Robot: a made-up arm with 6 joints.
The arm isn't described. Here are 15 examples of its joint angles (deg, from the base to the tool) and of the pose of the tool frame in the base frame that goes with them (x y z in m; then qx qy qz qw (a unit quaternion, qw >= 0)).
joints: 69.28 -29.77 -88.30 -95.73 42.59 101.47
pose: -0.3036 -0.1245 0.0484 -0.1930 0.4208 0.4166 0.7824
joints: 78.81 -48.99 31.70 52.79 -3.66 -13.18
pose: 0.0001 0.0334 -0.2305 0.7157 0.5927 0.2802 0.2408
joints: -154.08 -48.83 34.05 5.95 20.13 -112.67
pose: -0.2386 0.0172 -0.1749 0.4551 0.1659 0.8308 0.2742
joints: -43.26 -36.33 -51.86 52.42 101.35 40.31
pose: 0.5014 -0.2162 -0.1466 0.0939 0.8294 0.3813 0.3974
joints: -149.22 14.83 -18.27 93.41 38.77 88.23
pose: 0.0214 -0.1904 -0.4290 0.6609 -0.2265 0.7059 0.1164
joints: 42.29 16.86 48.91 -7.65 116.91 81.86
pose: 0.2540 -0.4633 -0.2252 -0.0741 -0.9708 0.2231 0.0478
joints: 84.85 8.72 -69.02 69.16 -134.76 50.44
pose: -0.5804 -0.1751 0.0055 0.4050 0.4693 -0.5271 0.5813
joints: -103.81 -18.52 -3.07 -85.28 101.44 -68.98
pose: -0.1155 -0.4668 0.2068 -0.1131 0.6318 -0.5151 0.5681
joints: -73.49 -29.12 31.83 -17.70 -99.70 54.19
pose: 0.0933 -0.4582 -0.1690 -0.2077 0.9729 0.0869 0.0535
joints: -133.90 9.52 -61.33 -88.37 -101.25 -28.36
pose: 0.0717 -0.2990 -0.4392 -0.3094 -0.7014 -0.6236 0.1528
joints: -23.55 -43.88 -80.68 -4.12 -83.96 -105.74
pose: -0.0147 0.1223 -0.3210 -0.0473 -0.5545 -0.5098 0.6560
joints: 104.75 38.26 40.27 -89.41 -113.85 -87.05
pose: 0.1374 -0.2202 -0.4402 0.2004 -0.8736 -0.1562 0.4149
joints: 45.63 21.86 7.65 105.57 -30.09 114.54
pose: -0.1799 -0.1482 -0.1037 -0.4831 -0.1156 0.2013 0.8442
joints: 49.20 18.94 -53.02 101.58 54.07 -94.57
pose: -0.3485 -0.0562 -0.4581 0.5392 0.6680 0.3742 0.3507
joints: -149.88 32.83 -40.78 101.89 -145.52 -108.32
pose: -0.1097 -0.5508 -0.1401 -0.5002 -0.7648 0.2419 0.3261
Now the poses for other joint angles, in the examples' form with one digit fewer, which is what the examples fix.
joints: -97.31 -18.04 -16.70 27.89 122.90 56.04
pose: -0.092 -0.683 -0.158 0.577 0.688 0.018 0.440
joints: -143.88 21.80 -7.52 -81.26 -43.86 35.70
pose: -0.001 -0.043 -0.244 -0.115 0.398 0.910 0.015
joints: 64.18 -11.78 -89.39 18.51 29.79 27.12
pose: -0.167 0.165 -0.235 -0.423 0.762 0.442 0.213
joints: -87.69 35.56 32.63 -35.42 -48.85 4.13
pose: -0.056 0.062 -0.211 -0.069 0.276 0.954 0.091
